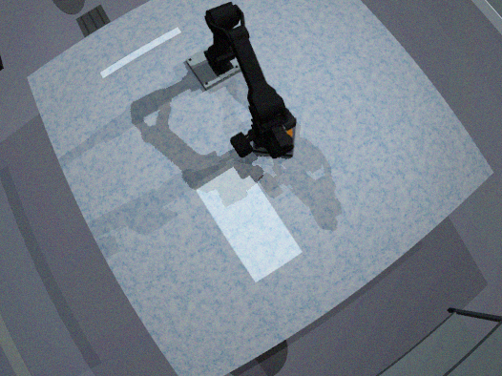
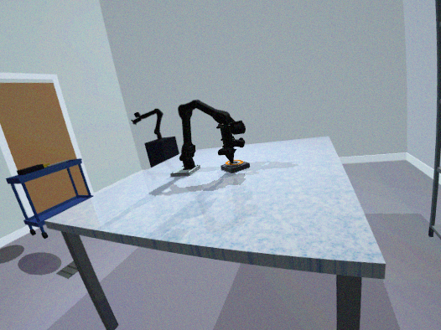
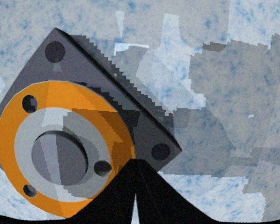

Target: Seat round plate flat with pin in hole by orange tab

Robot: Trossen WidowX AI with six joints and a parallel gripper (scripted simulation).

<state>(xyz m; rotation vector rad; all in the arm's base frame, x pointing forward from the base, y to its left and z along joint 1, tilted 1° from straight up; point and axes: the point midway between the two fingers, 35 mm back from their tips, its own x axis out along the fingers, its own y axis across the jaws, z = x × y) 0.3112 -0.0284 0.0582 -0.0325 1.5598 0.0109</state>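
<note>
Now: the square base 1 cm behind my gripper tip, 5 cm to the left of it and 2 cm below it.
</note>
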